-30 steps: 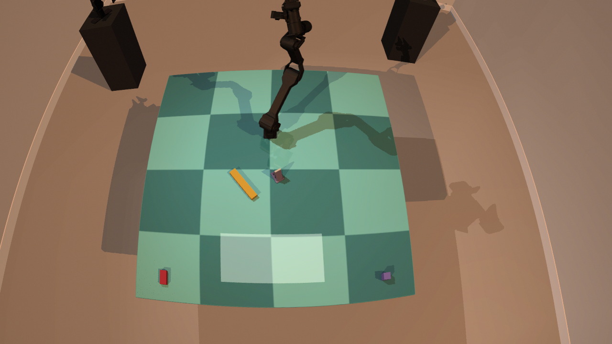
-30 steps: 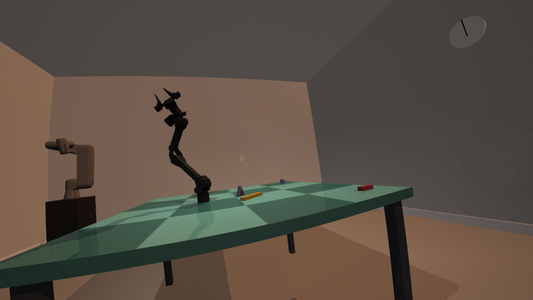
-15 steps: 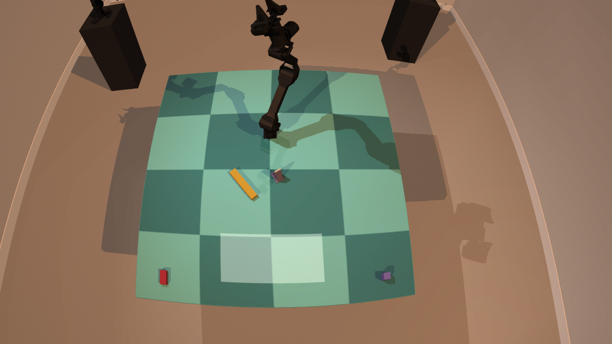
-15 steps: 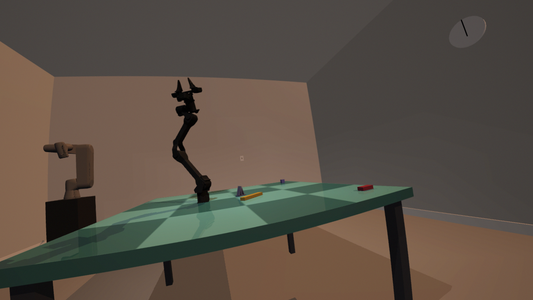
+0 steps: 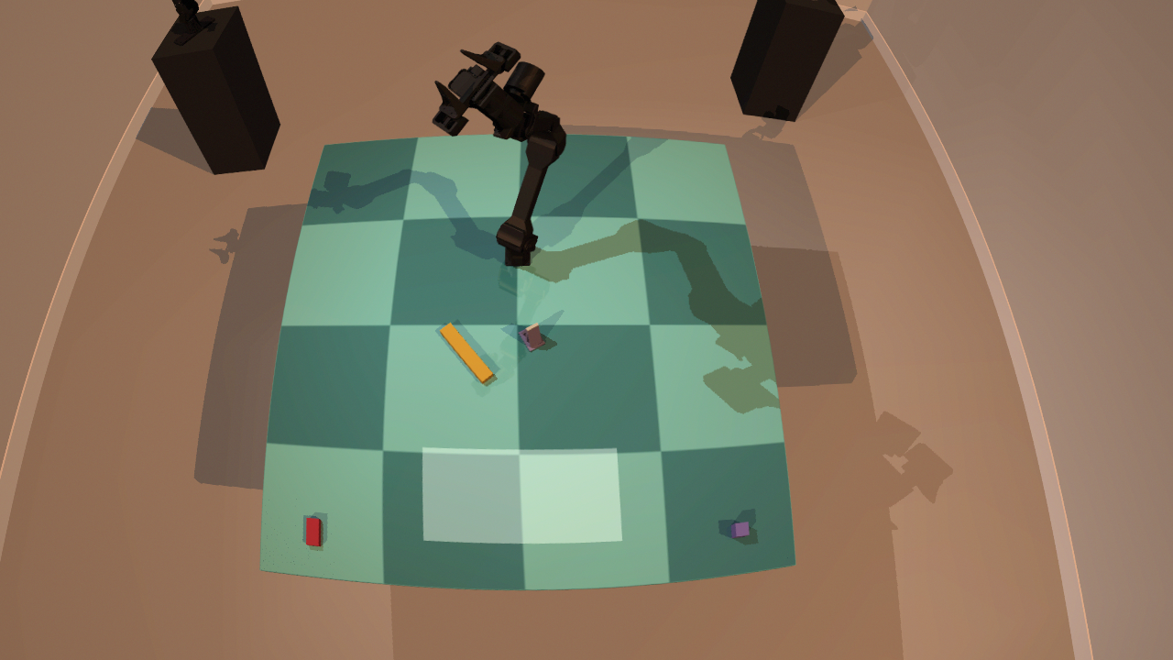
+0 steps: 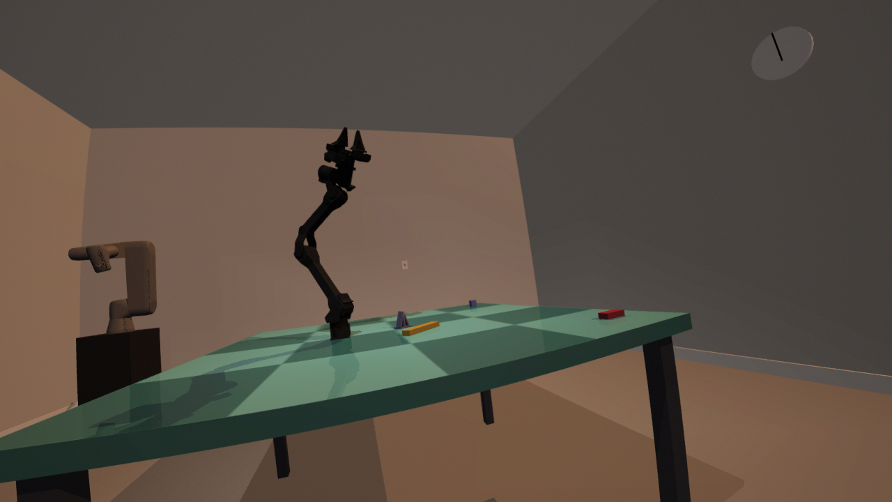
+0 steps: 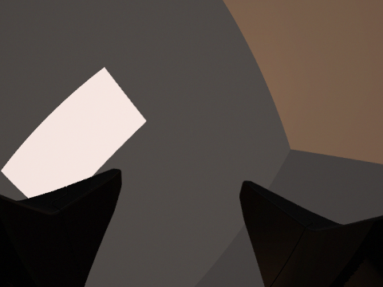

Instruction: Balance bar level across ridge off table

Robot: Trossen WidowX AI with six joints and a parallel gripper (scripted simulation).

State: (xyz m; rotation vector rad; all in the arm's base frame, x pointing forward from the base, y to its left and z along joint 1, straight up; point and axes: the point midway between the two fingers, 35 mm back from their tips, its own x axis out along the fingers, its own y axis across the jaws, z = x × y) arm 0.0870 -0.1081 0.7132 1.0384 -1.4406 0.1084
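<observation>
Right now my gripper tip is 180 mm short of the orange bar and 730 mm above it. Round my gripper tip: red block 650 mm ahead, 370 mm to the right, 730 mm below; then small purple cube 650 mm ahead, 630 mm to the left, 730 mm below.
</observation>
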